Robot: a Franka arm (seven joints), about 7 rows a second.
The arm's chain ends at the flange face. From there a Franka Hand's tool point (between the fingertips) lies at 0.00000 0.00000 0.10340 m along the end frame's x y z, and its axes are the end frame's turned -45 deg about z.
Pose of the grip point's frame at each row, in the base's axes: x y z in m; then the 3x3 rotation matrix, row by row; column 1 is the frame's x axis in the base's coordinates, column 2 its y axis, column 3 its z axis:
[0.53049 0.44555 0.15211], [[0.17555 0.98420 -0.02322], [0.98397 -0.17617 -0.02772], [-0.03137 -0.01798 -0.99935]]
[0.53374 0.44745 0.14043], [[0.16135 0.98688 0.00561], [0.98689 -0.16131 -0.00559], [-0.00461 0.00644 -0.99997]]
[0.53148 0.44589 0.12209], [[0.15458 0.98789 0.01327], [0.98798 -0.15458 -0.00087], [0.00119 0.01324 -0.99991]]
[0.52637 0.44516 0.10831], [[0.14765 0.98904 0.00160], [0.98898 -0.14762 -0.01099], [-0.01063 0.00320 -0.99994]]
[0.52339 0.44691 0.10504], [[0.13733 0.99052 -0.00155], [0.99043 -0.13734 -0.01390], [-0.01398 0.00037 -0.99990]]
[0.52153 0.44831 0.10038], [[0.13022 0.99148 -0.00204], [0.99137 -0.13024 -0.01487], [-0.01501 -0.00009 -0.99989]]
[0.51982 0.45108 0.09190], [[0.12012 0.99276 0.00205], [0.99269 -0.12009 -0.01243], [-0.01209 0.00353 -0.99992]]
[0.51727 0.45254 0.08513], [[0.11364 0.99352 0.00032], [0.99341 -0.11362 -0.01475], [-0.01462 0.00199 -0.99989]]
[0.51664 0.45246 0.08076], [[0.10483 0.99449 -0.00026], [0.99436 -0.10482 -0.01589], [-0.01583 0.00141 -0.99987]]
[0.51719 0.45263 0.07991], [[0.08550 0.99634 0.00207], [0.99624 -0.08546 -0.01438], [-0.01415 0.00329 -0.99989]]
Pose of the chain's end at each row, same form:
[0.53289 0.44842 0.25544], [[0.82007 0.57180 -0.02322], [0.57120 -0.82034 -0.02772], [-0.03490 0.00947 -0.99935]]
[0.53316 0.44803 0.24383], [[0.81192 0.58374 0.00561], [0.58377 -0.81190 -0.00559], [0.00129 0.00781 -0.99997]]
[0.53011 0.44598 0.22548], [[0.80785 0.58924 0.01327], [0.58930 -0.80791 -0.00087], [0.01020 0.00852 -0.99991]]
[0.52620 0.44630 0.21170], [[0.80376 0.59495 0.00160], [0.59493 -0.80370 -0.01099], [-0.00525 0.00978 -0.99994]]
[0.52355 0.44835 0.20843], [[0.79751 0.60330 -0.00155], [0.60323 -0.79745 -0.01390], [-0.00962 0.01015 -0.99990]]
[0.52174 0.44985 0.20377], [[0.79316 0.60900 -0.00204], [0.60891 -0.79310 -0.01487], [-0.01068 0.01055 -0.99989]]
[0.51961 0.45237 0.19529], [[0.78692 0.61705 0.00205], [0.61702 -0.78685 -0.01243], [-0.00605 0.01105 -0.99992]]
[0.51724 0.45407 0.18852], [[0.78288 0.62217 0.00032], [0.62211 -0.78279 -0.01475], [-0.00893 0.01175 -0.99989]]
[0.51667 0.45410 0.18415], [[0.77734 0.62908 -0.00026], [0.62900 -0.77724 -0.01589], [-0.01020 0.01219 -0.99987]]
[0.51698 0.45412 0.18330], [[0.76498 0.64406 0.00207], [0.64402 -0.76488 -0.01438], [-0.00768 0.01233 -0.99989]]

